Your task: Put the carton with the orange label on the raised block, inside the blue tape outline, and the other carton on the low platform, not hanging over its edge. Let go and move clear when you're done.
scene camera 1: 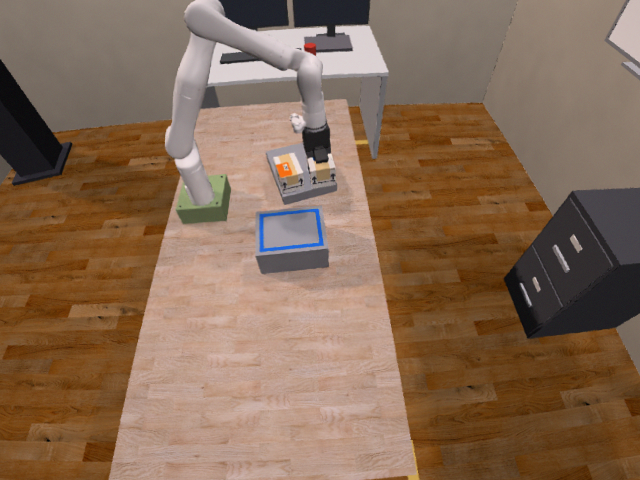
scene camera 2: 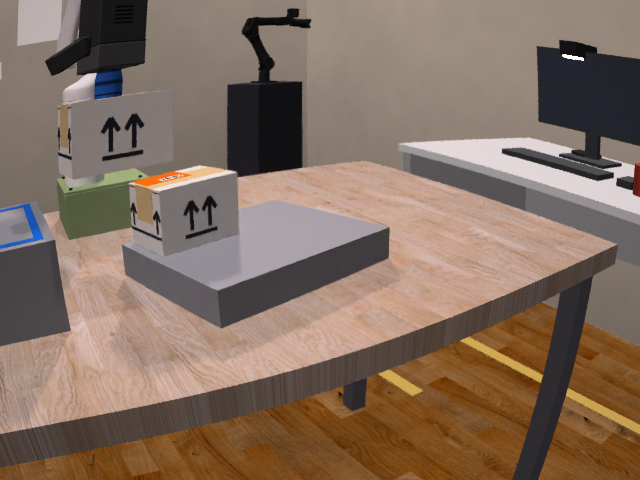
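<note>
The orange-label carton [scene camera 1: 287,171] [scene camera 2: 187,209] stands upright at one end of the low grey platform [scene camera 1: 310,193] [scene camera 2: 310,232]. My suction gripper [scene camera 1: 321,158] [scene camera 2: 108,96] points down and holds the plain carton [scene camera 1: 323,172] [scene camera 2: 122,135] by its top, at the blue cup. This carton is upright in the air, well above table height in scene camera 2, apart from the orange-label carton. In scene camera 1 it overlaps the platform's right part; its exact place over the platform is unclear. The raised grey block [scene camera 1: 292,261] [scene camera 2: 31,291] carries the blue tape outline [scene camera 1: 289,248] [scene camera 2: 35,222] and no carton.
The green arm base [scene camera 1: 205,212] [scene camera 2: 98,211] stands at the table's left side in scene camera 1. A white desk [scene camera 1: 356,62] [scene camera 2: 465,155] with monitors and a red cup [scene camera 1: 309,49] stands beyond the table [scene camera 1: 268,361] [scene camera 2: 439,258]. A dark cabinet [scene camera 1: 558,263] stands on the floor at right.
</note>
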